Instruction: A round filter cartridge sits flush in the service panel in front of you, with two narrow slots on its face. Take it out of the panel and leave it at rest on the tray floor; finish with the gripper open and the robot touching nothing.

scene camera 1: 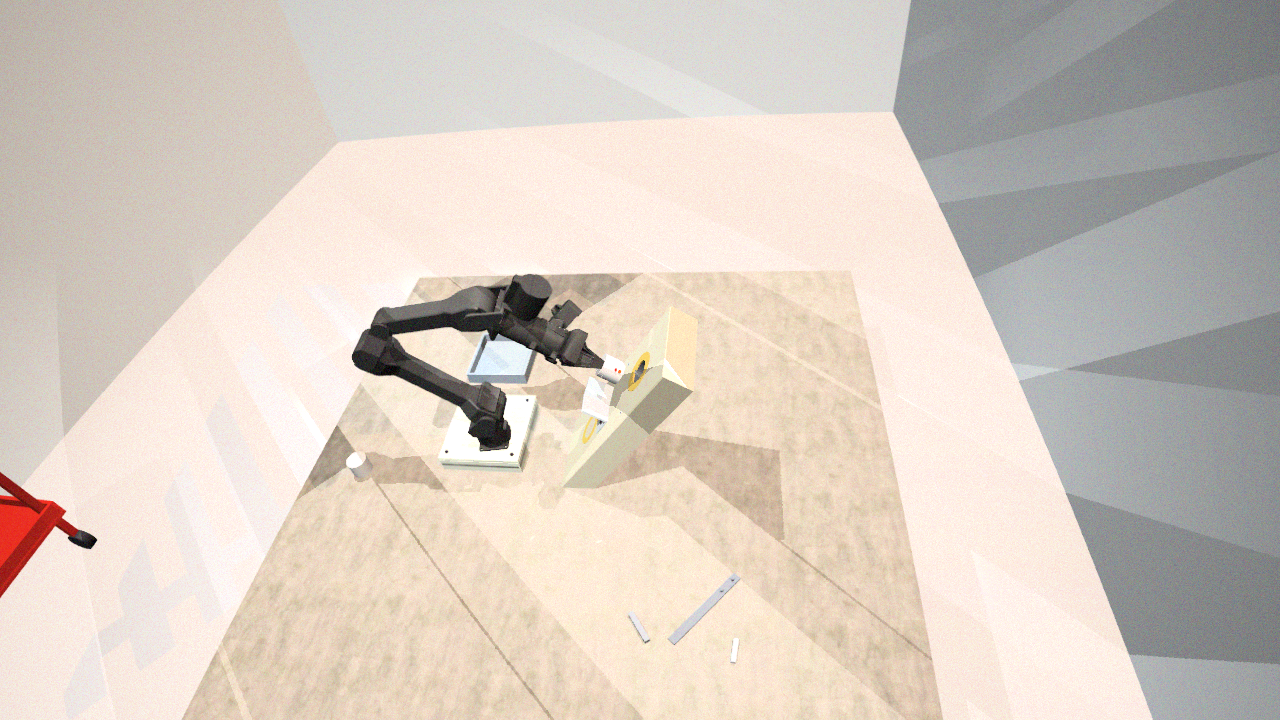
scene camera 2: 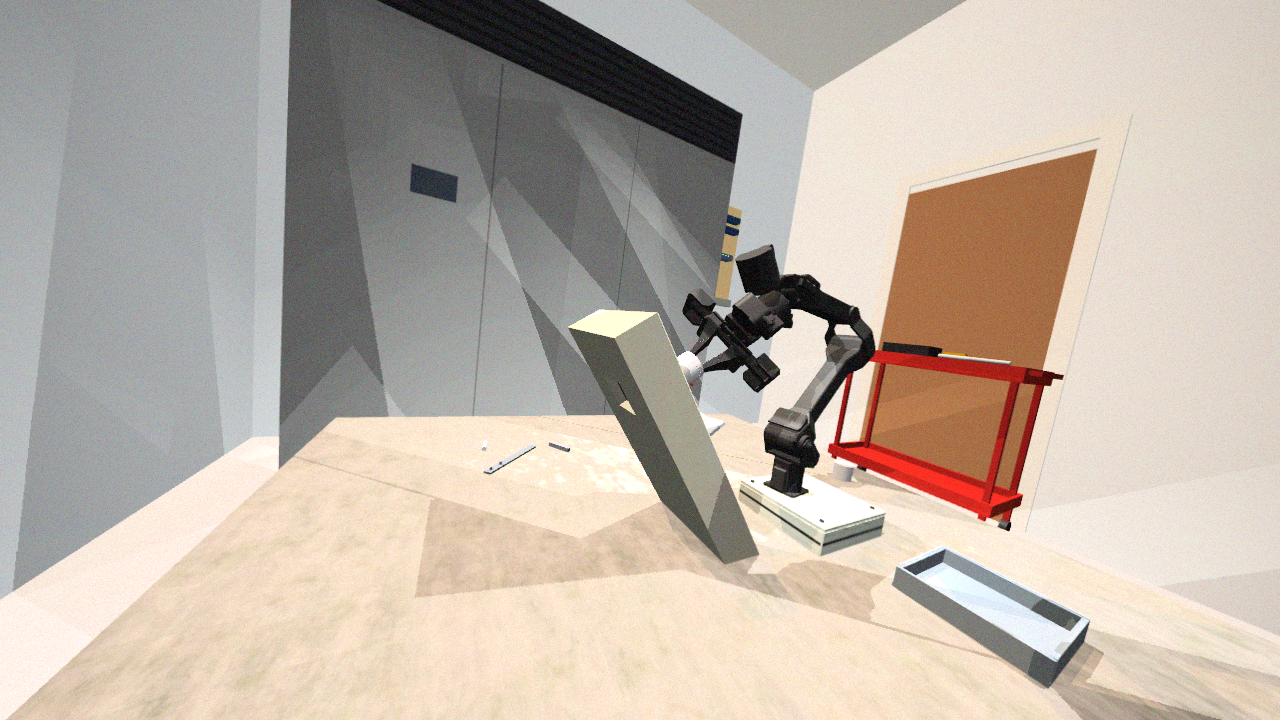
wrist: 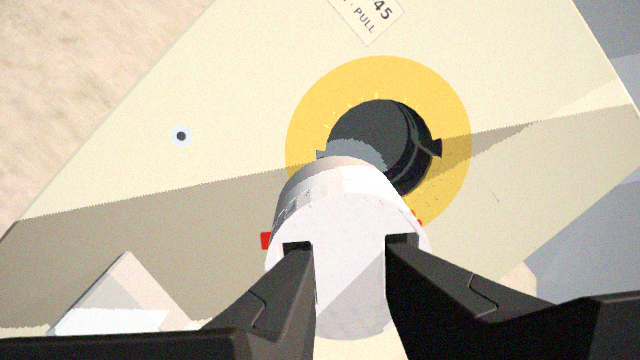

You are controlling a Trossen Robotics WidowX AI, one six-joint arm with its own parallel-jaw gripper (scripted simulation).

Scene:
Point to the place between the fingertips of the gripper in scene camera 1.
605,366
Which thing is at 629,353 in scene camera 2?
A cream service panel.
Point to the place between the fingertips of the gripper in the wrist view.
At 345,255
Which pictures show the gripper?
Scene camera 1, scene camera 2 and the wrist view: all of them.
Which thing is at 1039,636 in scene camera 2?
A blue-grey tray.

